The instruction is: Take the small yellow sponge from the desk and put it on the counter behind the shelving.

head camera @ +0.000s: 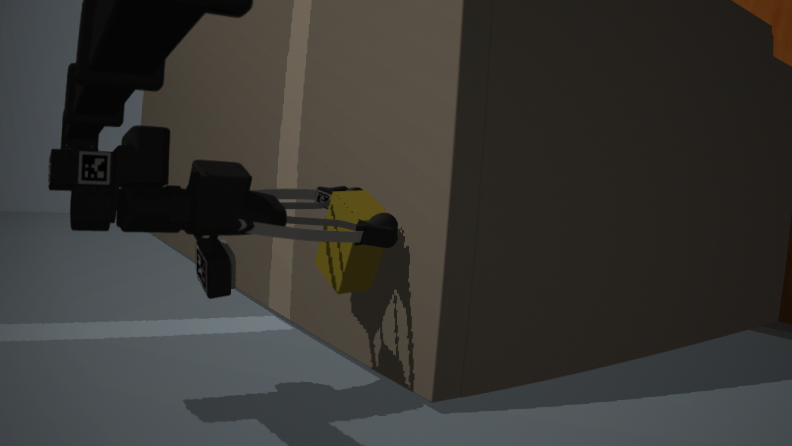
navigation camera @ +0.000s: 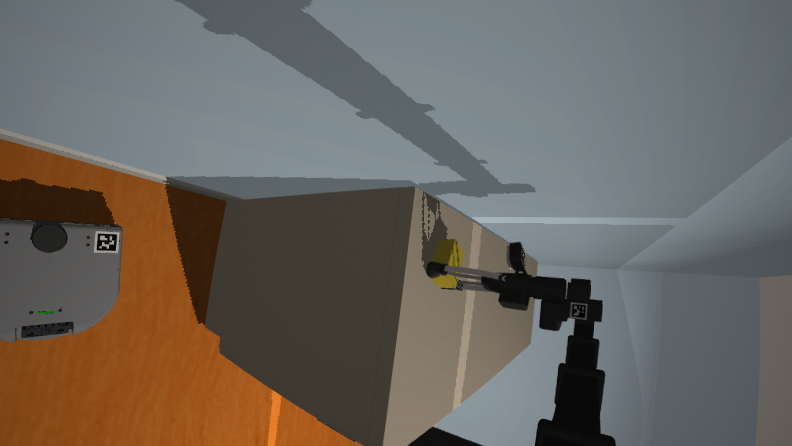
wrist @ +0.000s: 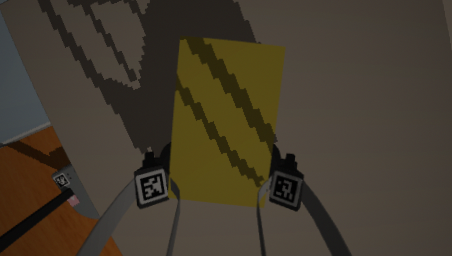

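Seen in the pictures: gripper, fingertip midpoint: point(head camera: 379, 215) point(navigation camera: 433, 275); robot's base, origin of the base link: point(navigation camera: 50, 236).
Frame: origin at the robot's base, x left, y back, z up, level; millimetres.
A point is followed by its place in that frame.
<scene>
The small yellow sponge point(head camera: 357, 264) {y -34, x -654, z 943 mm} point(navigation camera: 447, 252) {y -36, x -655, z 947 mm} point(wrist: 227, 120) is held by its two sides between the fingertips of my gripper point(head camera: 363, 210) {y 22, x -658, z 911 mm} point(navigation camera: 446, 278) {y 22, x -658, z 911 mm} point(wrist: 221, 157) {y 22, x -658, z 911 mm}, which is shut on it. The sponge sticks out past the fingertips in the wrist view. It is over the light beige top of the counter point(head camera: 382, 110) {y 146, x -656, z 910 mm} point(navigation camera: 421, 343) {y 182, x -622, z 910 mm} point(wrist: 375, 100), near a corner. Its shadow lies right beside it on that top; whether it touches the surface I cannot tell. The desk and the shelving cannot be made out.
The counter's dark side face point(head camera: 609, 193) {y 54, x -528, z 651 mm} point(navigation camera: 304, 277) {y 58, x -527, z 592 mm} drops to the orange wooden floor point(navigation camera: 138, 382) {y 507, x -252, z 1 mm} point(wrist: 30, 200). My grey base point(navigation camera: 60, 277) {y 100, x -28, z 160 mm} stands on that floor. A grey-blue wall point(head camera: 138, 365) {y -160, x -798, z 1167 mm} point(navigation camera: 554, 110) {y -214, x -362, z 1212 mm} runs along the counter's edge. My black arm point(head camera: 116, 72) {y 86, x -392, z 1251 mm} point(navigation camera: 579, 387) {y 86, x -356, z 1248 mm} reaches over.
</scene>
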